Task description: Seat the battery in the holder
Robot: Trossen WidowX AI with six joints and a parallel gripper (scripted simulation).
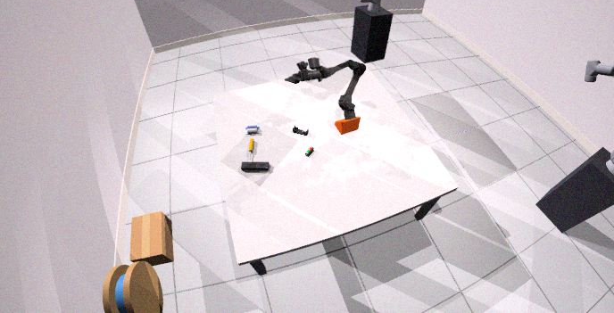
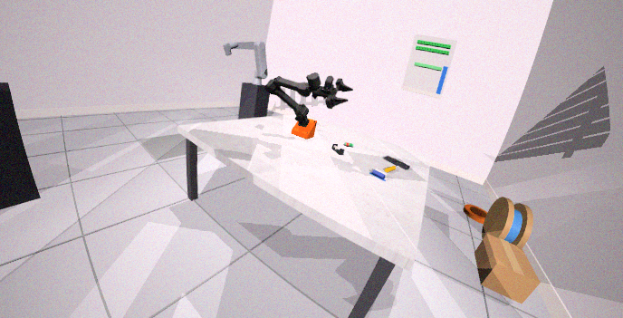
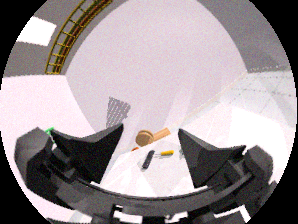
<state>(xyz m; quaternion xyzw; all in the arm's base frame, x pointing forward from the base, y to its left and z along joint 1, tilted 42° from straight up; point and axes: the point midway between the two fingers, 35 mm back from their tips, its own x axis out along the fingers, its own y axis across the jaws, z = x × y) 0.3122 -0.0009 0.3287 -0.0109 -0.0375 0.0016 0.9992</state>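
Right now the battery is 1 cm behind my gripper tip, 29 cm to the left of it and 34 cm below it. The rest, counted from my gripper tip: yellow screwdriver (31 cm ahead, 13 cm to the left, 34 cm below).
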